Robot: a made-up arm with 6 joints. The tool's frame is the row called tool.
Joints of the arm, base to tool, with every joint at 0 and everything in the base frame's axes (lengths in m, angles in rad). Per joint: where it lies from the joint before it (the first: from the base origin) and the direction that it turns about. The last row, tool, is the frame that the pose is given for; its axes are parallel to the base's.
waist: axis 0 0 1 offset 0.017 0.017 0.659
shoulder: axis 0 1 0 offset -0.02 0.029 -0.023
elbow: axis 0 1 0 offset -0.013 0.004 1.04
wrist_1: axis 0 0 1 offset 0.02 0.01 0.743
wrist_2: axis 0 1 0 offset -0.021 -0.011 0.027
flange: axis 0 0 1 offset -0.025 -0.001 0.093
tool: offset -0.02 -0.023 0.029
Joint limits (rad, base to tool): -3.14..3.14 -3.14..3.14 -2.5..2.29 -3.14..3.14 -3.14..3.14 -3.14..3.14
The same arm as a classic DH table. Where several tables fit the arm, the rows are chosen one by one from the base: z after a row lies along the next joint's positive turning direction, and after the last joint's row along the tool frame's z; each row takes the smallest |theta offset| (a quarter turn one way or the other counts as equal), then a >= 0, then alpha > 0; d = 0 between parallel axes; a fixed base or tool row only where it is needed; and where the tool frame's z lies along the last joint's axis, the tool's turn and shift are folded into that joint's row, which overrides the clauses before.
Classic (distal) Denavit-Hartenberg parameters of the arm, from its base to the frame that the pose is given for. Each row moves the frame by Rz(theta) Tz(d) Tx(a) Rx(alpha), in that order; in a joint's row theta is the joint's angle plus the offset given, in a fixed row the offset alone. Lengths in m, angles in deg.
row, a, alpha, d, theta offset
base (fixed), 0.024, 0, 0, 45
waist, -0.02, -90, 0.636, -45
shoulder, -1.0401, 0, 0, 89.28
elbow, 0.02, 90, 0.043, -89.28
wrist_1, -0.021, -90, 0.77, 0
wrist_2, -0.025, 90, -0.012, 0
flange, -0.0305, 0, 0, 48.99
tool (fixed), 0, 0, 0.122, -48.99
Joint limits (deg, base to tool): -179.91..179.91 -179.91..179.91 -143.24..131.21 -179.91..179.91 -179.91..179.91 -179.91..179.91

